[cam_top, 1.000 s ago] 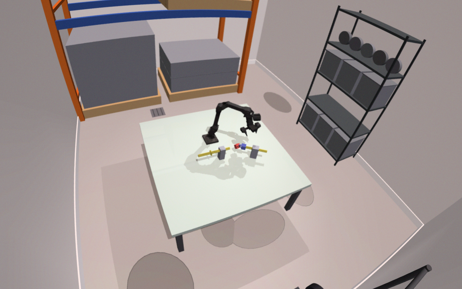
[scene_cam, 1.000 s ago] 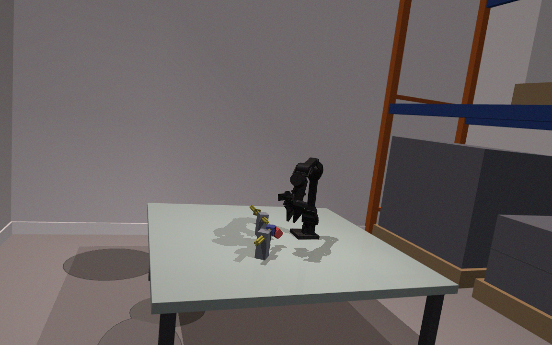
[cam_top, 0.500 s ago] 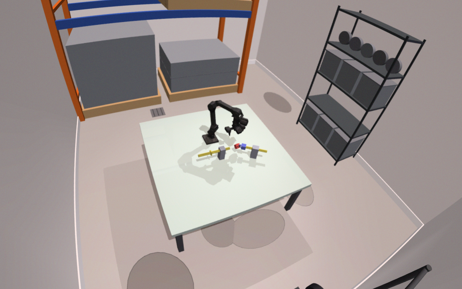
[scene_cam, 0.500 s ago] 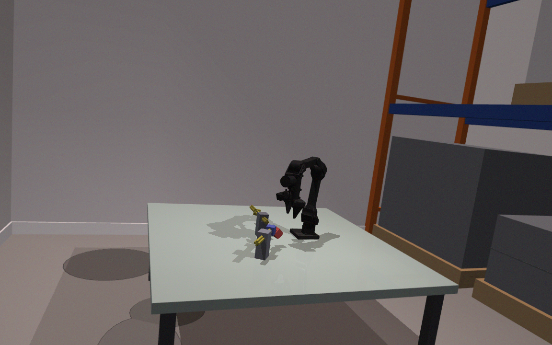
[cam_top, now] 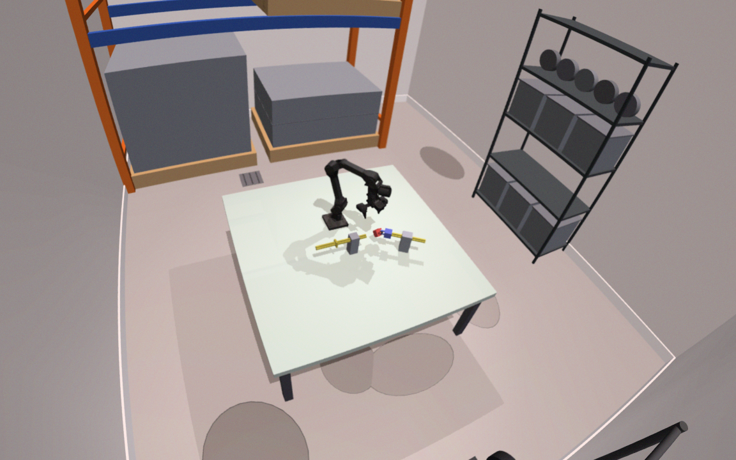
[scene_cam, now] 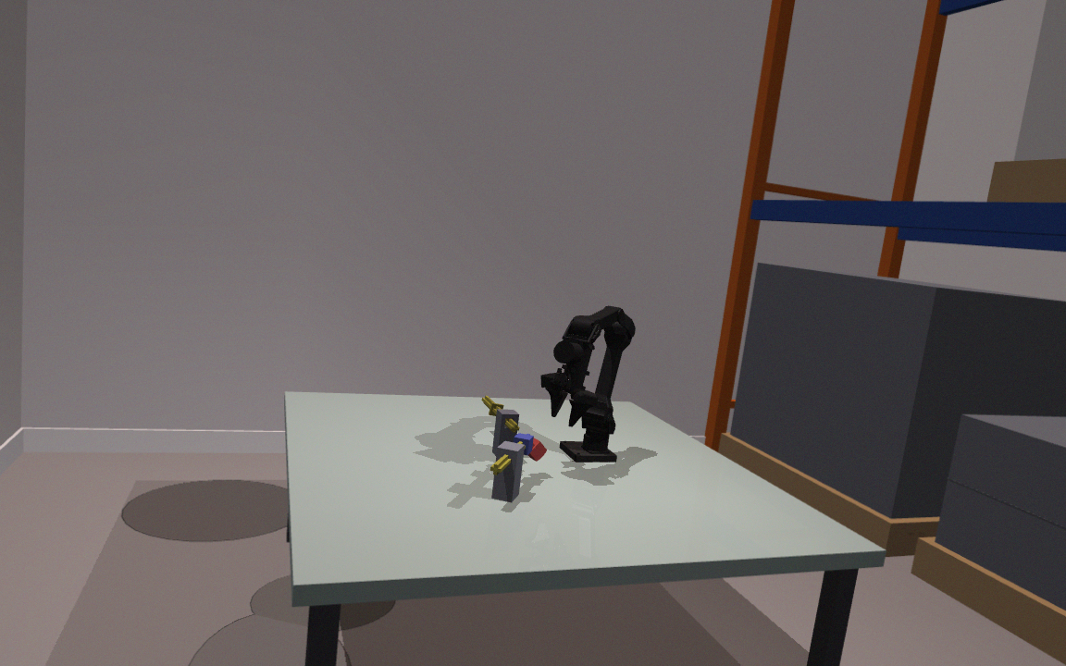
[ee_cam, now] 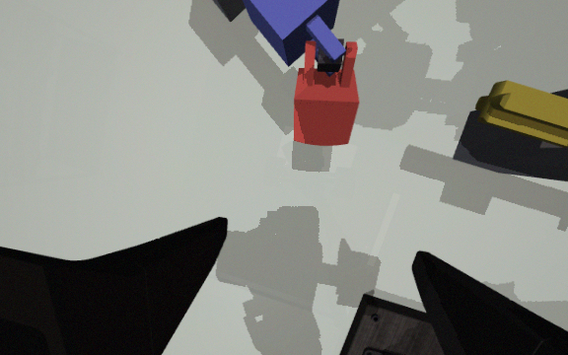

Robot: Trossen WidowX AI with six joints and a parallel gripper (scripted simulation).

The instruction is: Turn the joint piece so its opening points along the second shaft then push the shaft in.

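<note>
My gripper tip is now 8 cm short of the red joint piece, 1 cm to the right of it and 7 cm above it.
</note>
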